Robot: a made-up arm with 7 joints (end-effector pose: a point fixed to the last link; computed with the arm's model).
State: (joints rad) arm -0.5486 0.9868 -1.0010 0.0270 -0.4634 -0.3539 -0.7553
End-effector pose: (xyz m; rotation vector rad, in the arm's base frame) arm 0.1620 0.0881 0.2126 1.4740 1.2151 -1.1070
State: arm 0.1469 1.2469 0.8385 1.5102 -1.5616 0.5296 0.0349
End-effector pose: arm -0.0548 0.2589 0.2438 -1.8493 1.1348 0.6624
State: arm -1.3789 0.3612 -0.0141 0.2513 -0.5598 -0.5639 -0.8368
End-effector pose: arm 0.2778 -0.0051 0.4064 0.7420 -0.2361 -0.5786
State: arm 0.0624 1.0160 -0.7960 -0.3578 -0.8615 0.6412 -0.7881
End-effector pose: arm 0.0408 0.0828 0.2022 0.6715 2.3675 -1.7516
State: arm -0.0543 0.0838 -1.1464 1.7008 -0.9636 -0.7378 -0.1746
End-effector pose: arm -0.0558 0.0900 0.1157 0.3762 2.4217 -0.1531
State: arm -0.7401 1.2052 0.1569 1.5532 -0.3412 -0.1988 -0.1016
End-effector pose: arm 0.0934 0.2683 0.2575 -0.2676 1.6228 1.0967
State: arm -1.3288 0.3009 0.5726 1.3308 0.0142 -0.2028 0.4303
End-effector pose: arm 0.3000 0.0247 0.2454 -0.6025 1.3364 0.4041
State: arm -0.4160 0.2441 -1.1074 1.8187 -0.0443 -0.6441 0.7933
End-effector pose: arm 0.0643 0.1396 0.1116 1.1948 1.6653 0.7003
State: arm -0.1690 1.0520 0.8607 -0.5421 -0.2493 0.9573 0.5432
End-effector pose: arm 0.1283 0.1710 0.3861 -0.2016 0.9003 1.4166
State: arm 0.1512 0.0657 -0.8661 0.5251 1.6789 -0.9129 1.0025
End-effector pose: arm -0.0200 -0.0921 0.1362 0.9174 0.4017 -0.5994
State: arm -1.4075 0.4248 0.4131 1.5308 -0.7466 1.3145 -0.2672
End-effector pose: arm 0.2526 0.0187 0.2533 -0.7519 2.4089 -1.3460
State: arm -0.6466 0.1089 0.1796 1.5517 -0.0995 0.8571 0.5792
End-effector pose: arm 0.0542 0.0191 0.0973 -0.1133 -2.8106 -0.7776
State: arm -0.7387 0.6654 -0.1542 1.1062 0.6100 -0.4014 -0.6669
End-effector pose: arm 0.1779 0.1579 0.2029 1.5645 1.7935 0.0140
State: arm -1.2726 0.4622 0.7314 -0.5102 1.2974 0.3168 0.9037
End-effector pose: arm 0.1357 0.1043 0.4734 -1.0103 -0.5902 1.9391
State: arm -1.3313 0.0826 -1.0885 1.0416 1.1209 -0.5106 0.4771
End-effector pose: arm 0.2811 -0.0883 0.2644 1.7537 -0.2795 0.1933
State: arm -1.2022 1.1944 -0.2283 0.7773 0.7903 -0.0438 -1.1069
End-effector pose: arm 0.2094 0.1952 0.4063 1.6143 1.9334 0.8344
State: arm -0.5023 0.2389 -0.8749 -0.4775 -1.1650 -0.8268 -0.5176
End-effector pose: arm 0.1285 -0.0872 0.2812 -0.2513 0.0733 -1.6096
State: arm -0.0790 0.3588 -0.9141 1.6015 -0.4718 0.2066 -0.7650
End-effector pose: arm -0.0580 0.1479 0.1608 -0.2757 -2.7232 0.5279
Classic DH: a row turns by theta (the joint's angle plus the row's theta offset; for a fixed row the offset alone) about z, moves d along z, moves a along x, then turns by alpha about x. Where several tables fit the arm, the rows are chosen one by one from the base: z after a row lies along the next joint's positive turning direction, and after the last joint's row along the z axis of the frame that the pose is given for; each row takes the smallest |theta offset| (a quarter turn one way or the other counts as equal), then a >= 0, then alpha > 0; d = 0 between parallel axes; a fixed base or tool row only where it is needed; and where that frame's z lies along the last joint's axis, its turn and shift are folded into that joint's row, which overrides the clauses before.
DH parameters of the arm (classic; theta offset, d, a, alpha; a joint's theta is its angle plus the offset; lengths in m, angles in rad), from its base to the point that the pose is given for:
base (fixed): -0.071 0.3986 0.0135 -1.3004
joint 1: -1.3111 0.0134 -0.0219 -1.5708
joint 2: 1.2915 0.0122 0.014 1.5708
joint 3: -1.5708 -0.1334 0.0144 1.5708
joint 4: -1.5708 -0.002 0.0326 1.5708
joint 5: 0 0.1244 0.0017 -1.5708
joint 6: -1.5708 0.032 0.0235 1.5708
joint 7: -1.5706 -0.0157 0.028 -1.3207
tool (fixed): 1.5707 0.0041 0 0

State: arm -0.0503 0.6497 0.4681 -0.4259 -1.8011 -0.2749 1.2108
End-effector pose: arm 0.1662 0.1268 0.2920 -1.7802 1.0406 0.0099
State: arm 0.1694 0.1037 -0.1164 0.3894 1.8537 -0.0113 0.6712
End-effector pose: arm 0.0553 0.0260 0.1284 1.7239 0.7726 0.8728
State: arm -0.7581 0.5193 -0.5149 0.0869 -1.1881 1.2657 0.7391
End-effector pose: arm 0.2040 -0.0016 0.2164 0.5339 2.4333 0.0749
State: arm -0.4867 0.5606 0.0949 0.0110 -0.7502 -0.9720 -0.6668
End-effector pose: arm 0.1976 0.0867 0.2673 0.4364 0.0390 -0.2948
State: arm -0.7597 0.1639 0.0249 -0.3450 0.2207 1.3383 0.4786
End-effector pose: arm 0.2209 0.0103 0.3054 -0.0680 1.6513 0.8026
